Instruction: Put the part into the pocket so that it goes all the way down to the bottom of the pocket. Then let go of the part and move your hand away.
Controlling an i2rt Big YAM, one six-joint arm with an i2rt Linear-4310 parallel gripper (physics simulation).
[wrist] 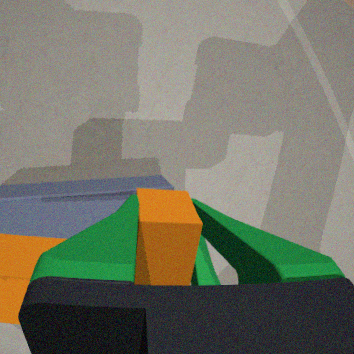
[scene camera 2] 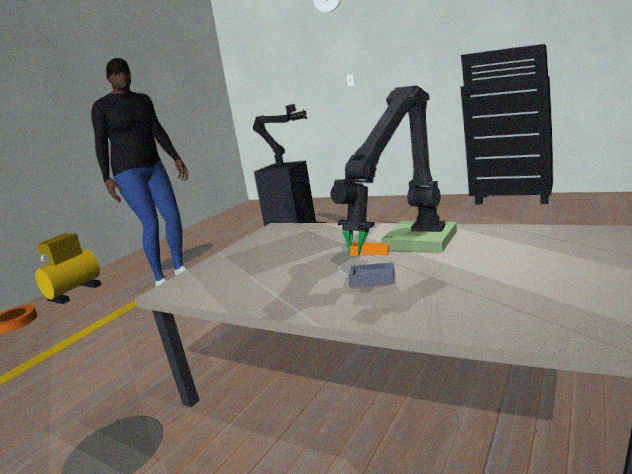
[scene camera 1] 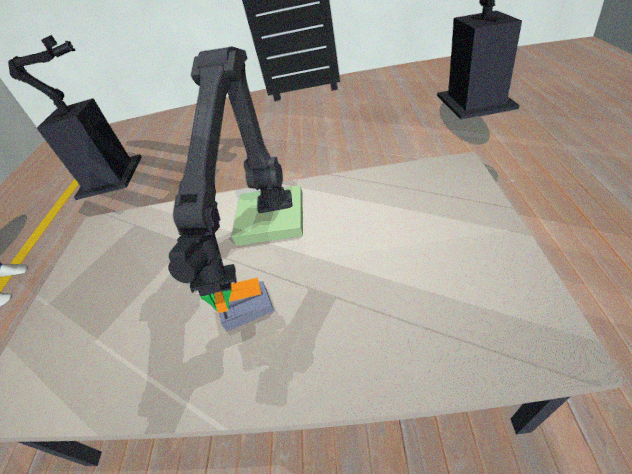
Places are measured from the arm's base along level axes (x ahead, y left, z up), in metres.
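Where they show: gripper, fingertip midpoint: [wrist: 161,208] [scene camera 2: 354,254] [scene camera 1: 222,308]; arm's base at its link origin: [scene camera 2: 428,228] [scene camera 1: 275,202].
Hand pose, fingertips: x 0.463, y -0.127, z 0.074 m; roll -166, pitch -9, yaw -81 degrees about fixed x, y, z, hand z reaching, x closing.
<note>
Each offset is from my fingertips to the top centre of the thing. Level surfaces: height alone.
The orange part @[dz +0.029, dx -0.030, dy +0.040 m] [scene camera 1: 246,289] [scene camera 2: 373,248] [wrist: 29,256] has a wide flat section and a narrow end. My gripper [scene camera 1: 221,304] [scene camera 2: 355,252] [wrist: 161,208], with green fingers, is shut on the narrow end. The blue-grey block @[dz -0.078, dx -0.068, dy +0.022 m] [scene camera 1: 251,312] [scene camera 2: 372,278] [wrist: 100,186] with the pocket stands on the table. The part hangs above the block, apart from it; a gap shows between them in scene camera 2. In scene camera 1 the part covers the rear side of the block and much of the pocket. The pocket's floor is mostly hidden.
The arm's base stands on a green slab [scene camera 1: 290,224] [scene camera 2: 413,244] at the back of the table @[dz -0.115 m] [scene camera 1: 408,306] [scene camera 2: 459,316]. A person [scene camera 2: 130,132] stands beyond the table's left side. A dark cabinet [scene camera 1: 296,56] [scene camera 2: 505,127] and pedestals with other arms stand on the floor behind.
</note>
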